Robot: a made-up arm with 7 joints. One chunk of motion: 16 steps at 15 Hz.
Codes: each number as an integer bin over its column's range. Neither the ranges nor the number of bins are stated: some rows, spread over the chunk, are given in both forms.
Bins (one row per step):
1: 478 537 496 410 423 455 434
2: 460 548 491 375 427 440 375
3: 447 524 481 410 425 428 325
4: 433 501 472 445 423 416 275
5: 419 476 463 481 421 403 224
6: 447 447 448 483 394 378 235
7: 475 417 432 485 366 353 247
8: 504 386 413 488 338 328 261
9: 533 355 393 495 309 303 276
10: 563 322 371 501 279 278 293
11: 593 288 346 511 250 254 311
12: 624 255 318 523 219 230 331
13: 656 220 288 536 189 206 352
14: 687 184 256 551 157 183 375
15: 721 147 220 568 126 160 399
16: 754 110 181 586 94 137 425
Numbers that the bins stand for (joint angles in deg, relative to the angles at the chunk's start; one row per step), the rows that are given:
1: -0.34 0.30 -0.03 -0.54 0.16 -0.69 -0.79
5: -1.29 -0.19 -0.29 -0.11 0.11 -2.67 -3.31
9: 0.54 -1.16 -0.85 -0.03 -2.58 -6.47 -2.68
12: 1.99 -1.96 -1.45 0.14 -4.74 -9.25 -2.02
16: 4.08 -3.12 -2.55 0.52 -7.74 -12.79 -0.89
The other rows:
2: -0.63 0.39 -0.07 -0.75 0.26 -1.26 -1.50
3: -0.84 0.20 -0.15 -0.54 0.21 -1.72 -2.10
4: -1.07 0.01 -0.22 -0.33 0.16 -2.18 -2.70
6: -0.84 -0.42 -0.41 -0.10 -0.53 -3.62 -3.18
7: -0.39 -0.66 -0.54 -0.09 -1.21 -4.57 -3.03
8: 0.07 -0.91 -0.69 -0.07 -1.88 -5.52 -2.86
10: 1.02 -1.42 -1.03 0.01 -3.30 -7.43 -2.48
11: 1.50 -1.69 -1.23 0.07 -3.99 -8.34 -2.26
13: 2.51 -2.24 -1.69 0.22 -5.46 -10.16 -1.77
14: 3.00 -2.53 -1.95 0.31 -6.23 -11.04 -1.50
15: 3.55 -2.82 -2.24 0.41 -6.97 -11.91 -1.21

